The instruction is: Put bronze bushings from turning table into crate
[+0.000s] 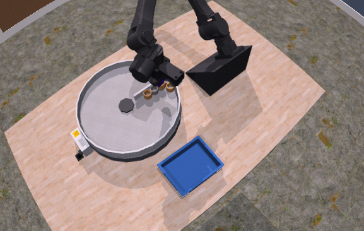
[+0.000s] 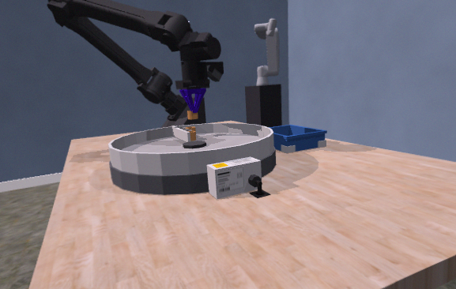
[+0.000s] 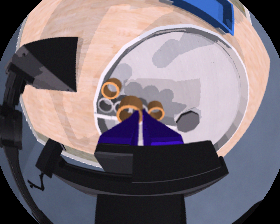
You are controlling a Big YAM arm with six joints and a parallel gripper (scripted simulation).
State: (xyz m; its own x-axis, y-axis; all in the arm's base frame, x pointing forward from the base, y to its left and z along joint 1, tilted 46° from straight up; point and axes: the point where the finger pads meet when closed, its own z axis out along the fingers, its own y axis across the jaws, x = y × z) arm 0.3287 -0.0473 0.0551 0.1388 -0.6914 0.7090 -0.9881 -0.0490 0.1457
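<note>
The blue crate is 110 mm ahead of my hand, 280 mm to the left of it and 110 mm below it. Round my hand: grey turning table (120 mm ahead, 60 mm to the right, 90 mm below).
</note>
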